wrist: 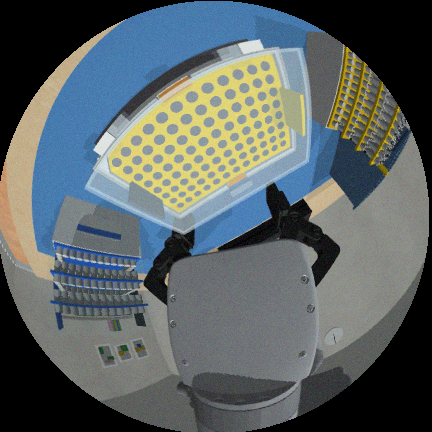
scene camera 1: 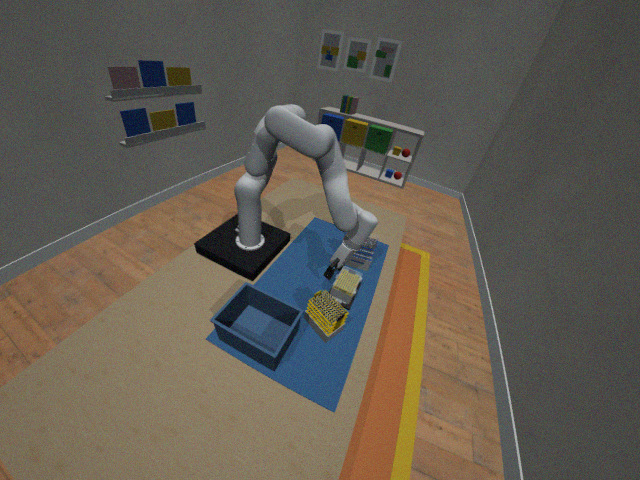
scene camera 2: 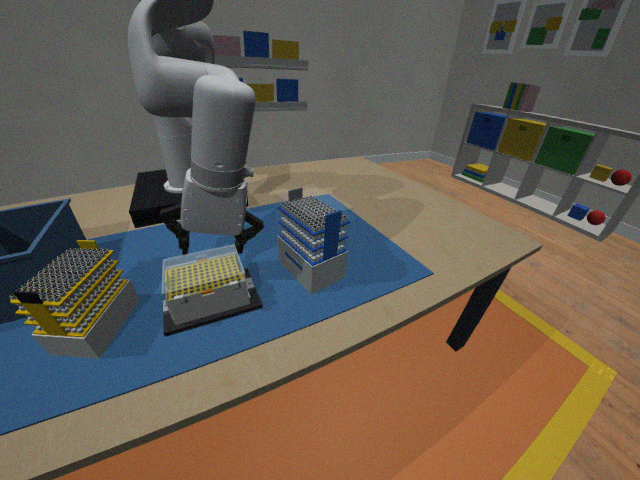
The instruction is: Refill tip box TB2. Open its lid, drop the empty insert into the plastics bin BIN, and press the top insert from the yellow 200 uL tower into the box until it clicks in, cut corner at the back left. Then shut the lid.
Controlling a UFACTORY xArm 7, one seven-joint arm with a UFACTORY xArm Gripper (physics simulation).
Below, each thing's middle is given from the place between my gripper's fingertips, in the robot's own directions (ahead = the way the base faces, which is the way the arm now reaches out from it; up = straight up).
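The dark blue bin (scene camera 2: 43, 231) is 36 cm to the right of my hand, 5 cm behind it and 1 cm above it. As for the clear lid (scene camera 2: 192, 273), I find it 7 cm ahead of my hand, 1 cm to the right of it and 2 cm above it.
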